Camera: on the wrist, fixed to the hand. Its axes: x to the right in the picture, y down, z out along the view.
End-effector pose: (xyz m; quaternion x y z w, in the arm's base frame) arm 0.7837 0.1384 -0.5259 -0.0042 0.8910 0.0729 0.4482
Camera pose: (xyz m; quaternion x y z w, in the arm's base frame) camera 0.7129 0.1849 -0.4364 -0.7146 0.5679 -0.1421 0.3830
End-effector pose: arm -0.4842 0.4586 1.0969 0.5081 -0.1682 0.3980 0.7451
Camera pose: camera -0.5644 0.5495 1.0745 0.3639 0.1708 -0.3168 0.8591
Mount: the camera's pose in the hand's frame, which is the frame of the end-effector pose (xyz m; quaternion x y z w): -0.0265 0.0625 -0.1029 -0.1507 -0.0340 -0.7259 0.6702
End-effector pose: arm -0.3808 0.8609 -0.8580 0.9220 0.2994 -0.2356 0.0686
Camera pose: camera -0.3226 0.8240 -0.7558 0.3823 0.9032 -0.1939 0.0241
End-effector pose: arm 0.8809 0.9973 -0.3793 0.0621 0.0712 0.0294 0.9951
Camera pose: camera 0.8367 1.0697 -0.4687 -0.1590 0.0545 -0.6940 0.7000
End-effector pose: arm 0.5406 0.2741 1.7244 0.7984 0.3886 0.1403 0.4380
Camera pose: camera 0.4962 0.2955 1.8374 0.1918 0.8040 -0.1925 0.5289
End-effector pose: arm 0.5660 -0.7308 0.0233 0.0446 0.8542 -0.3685 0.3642
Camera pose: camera 0.5463 -0.6123 0.0510 -0.6576 0.6480 -0.3841 0.0124
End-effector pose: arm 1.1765 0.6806 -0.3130 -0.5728 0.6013 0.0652 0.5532
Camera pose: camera 1.0611 0.6446 -0.2891 -0.9016 -0.0414 -0.2478 0.3522
